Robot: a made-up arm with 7 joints. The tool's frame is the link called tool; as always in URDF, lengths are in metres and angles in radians. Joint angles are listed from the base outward.
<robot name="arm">
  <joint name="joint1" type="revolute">
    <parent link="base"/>
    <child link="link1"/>
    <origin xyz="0 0 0"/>
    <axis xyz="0 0.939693 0.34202"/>
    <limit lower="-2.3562" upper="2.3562"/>
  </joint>
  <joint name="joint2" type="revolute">
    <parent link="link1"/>
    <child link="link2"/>
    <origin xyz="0 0 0"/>
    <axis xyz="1 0 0"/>
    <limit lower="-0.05" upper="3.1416"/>
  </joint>
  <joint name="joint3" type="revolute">
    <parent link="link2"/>
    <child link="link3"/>
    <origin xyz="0 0 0"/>
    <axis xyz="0 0 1"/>
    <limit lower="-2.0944" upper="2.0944"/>
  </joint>
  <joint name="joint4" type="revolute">
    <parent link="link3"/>
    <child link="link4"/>
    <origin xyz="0.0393 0 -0.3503"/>
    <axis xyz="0 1 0"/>
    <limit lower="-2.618" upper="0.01"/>
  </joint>
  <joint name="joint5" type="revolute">
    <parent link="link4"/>
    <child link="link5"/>
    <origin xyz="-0.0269 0 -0.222"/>
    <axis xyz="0 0 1"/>
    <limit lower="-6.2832" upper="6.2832"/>
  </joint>
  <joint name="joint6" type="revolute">
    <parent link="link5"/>
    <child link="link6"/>
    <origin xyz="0 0 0"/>
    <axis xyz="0 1 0"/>
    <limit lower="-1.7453" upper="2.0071"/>
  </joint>
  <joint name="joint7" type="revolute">
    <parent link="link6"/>
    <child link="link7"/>
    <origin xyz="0 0 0"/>
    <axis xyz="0 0 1"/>
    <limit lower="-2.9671" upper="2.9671"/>
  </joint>
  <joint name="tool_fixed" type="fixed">
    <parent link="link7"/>
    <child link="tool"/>
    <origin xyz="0 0 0"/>
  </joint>
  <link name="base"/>
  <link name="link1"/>
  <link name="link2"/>
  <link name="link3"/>
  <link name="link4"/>
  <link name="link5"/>
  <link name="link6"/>
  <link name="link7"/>
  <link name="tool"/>
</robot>
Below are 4 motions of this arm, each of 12 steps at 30 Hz.
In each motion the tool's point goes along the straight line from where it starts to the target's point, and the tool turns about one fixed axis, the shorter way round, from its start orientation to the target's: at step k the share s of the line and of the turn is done. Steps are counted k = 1, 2, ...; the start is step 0. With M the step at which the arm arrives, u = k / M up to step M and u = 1 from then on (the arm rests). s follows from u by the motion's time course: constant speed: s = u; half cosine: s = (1 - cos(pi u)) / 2; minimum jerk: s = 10 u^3 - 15 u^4 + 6 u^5.
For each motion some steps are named. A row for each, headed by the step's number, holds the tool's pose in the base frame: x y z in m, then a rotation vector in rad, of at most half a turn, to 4 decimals.
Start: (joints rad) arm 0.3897 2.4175 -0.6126 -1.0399 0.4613 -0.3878 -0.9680
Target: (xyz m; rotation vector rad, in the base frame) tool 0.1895 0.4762 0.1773 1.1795 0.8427 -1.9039
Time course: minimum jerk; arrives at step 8
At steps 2, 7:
2: 0.2086 0.4452 0.2059 1.3353 0.5765 -2.2281
7: 0.1898 0.4756 0.1778 1.1824 0.8384 -1.9099

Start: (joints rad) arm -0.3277 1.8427 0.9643 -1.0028 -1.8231 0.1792 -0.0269
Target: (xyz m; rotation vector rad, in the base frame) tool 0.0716 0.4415 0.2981 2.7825 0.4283 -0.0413
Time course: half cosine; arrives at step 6
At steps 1, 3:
1: 0.0708 0.4184 0.3276 2.8585 0.5566 -0.1767
3: 0.0712 0.4291 0.3139 2.8246 0.4965 -0.1130

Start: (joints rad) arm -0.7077 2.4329 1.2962 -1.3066 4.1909 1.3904 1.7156
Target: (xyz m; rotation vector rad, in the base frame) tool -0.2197 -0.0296 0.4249 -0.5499 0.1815 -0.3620
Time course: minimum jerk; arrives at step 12
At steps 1, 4, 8, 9, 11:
1: -0.2222 0.1213 0.4302 -0.8459 0.6565 -0.5671
4: -0.2217 0.0902 0.4291 -0.7863 0.5574 -0.5257
8: -0.2202 0.0022 0.4260 -0.6137 0.2804 -0.4061
9: -0.2200 -0.0139 0.4255 -0.5815 0.2302 -0.3838
11: -0.2197 -0.0288 0.4249 -0.5515 0.1839 -0.3631

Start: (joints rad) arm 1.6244 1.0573 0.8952 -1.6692 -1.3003 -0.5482 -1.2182
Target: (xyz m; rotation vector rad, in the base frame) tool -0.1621 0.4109 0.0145 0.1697 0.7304 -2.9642
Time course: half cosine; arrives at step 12
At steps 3, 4, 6, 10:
3: -0.1475 0.4163 -0.0107 -0.3868 -0.7172 2.8086
4: -0.1493 0.4156 -0.0077 -0.3640 -0.7241 2.8479
6: -0.1536 0.4141 -0.0003 -0.3063 -0.7403 2.9420
10: -0.1610 0.4113 0.0125 0.1896 0.7377 -2.9856

